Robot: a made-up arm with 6 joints. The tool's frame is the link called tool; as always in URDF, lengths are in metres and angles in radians. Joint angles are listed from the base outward.
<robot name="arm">
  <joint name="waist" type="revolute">
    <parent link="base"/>
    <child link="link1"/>
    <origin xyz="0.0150 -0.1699 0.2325"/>
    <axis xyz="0 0 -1"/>
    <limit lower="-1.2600" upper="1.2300"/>
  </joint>
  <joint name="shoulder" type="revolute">
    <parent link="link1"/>
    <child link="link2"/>
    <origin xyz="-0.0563 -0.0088 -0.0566"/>
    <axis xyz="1 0 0"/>
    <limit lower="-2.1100" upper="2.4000"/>
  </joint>
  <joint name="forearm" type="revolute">
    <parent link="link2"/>
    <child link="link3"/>
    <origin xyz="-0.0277 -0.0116 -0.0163"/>
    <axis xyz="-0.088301 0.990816 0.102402"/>
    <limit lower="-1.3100" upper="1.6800"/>
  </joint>
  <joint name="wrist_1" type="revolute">
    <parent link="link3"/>
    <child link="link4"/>
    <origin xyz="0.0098 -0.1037 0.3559"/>
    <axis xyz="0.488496 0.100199 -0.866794"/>
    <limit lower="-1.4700" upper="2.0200"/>
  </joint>
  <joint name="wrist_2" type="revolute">
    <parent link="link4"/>
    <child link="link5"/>
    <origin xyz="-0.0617 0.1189 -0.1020"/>
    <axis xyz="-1 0 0"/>
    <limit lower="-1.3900" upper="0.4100"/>
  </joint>
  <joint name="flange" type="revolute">
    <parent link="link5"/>
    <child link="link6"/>
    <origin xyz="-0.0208 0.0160 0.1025"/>
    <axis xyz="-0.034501 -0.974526 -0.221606"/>
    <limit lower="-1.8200" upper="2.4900"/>
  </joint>
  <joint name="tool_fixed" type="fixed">
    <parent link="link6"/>
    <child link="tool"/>
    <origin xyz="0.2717 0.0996 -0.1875" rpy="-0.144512 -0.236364 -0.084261"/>
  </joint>
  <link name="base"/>
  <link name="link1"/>
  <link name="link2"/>
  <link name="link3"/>
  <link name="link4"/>
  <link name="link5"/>
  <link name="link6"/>
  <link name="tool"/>
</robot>
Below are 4 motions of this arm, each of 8 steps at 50 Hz.
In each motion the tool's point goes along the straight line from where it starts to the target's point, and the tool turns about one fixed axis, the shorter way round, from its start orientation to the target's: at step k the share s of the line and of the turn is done. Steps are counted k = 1, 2, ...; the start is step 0. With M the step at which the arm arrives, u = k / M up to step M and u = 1 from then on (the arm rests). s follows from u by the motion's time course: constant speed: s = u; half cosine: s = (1 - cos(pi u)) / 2; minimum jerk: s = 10 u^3 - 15 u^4 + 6 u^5.
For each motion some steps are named. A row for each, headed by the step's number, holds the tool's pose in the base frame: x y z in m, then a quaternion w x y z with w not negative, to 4 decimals.
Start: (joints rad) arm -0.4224 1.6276 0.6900 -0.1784 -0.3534 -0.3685
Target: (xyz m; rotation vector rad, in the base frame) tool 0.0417 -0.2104 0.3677 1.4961 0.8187 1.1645
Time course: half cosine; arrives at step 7
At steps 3, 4, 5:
3: 0.0521 -0.2071 0.3676 0.5073 0.6334 0.3402 0.4751
4: 0.0483 -0.2083 0.3676 0.5092 0.6293 0.3403 0.4784
5: 0.0449 -0.2094 0.3677 0.5110 0.6256 0.3403 0.4814

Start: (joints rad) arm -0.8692 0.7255 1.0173 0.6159 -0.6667 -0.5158
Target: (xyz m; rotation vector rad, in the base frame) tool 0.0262 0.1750 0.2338 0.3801 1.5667 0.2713
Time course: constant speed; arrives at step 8
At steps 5, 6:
5: 0.0230 0.1707 0.2514 0.6640 0.1841 0.7118 0.1360
6: 0.0241 0.1721 0.2455 0.6708 0.1793 0.7076 0.1310

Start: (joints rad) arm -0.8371 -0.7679 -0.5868 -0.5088 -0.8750 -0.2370
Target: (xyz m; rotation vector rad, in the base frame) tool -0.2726 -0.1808 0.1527 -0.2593 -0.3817 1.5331
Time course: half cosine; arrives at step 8
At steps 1, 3, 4, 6, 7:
1: -0.2740 -0.1400 0.1624 0.7276 -0.1073 -0.1868 0.6513
3: -0.2736 -0.1515 0.1597 0.7190 -0.1099 -0.1824 0.6616
4: -0.2733 -0.1596 0.1578 0.7128 -0.1116 -0.1793 0.6688
6: -0.2728 -0.1746 0.1542 0.7012 -0.1149 -0.1735 0.6819
7: -0.2727 -0.1792 0.1531 0.6976 -0.1159 -0.1717 0.6859

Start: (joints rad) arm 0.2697 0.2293 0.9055 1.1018 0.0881 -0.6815
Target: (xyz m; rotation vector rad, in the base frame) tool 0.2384 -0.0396 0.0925 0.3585 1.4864 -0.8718
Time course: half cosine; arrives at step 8
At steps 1, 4, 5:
1: 0.2525 -0.0338 0.1089 0.6267 0.1940 0.6363 -0.4058
4: 0.2457 -0.0366 0.1010 0.6319 0.1763 0.6435 -0.3944
5: 0.2429 -0.0377 0.0978 0.6339 0.1689 0.6464 -0.3896

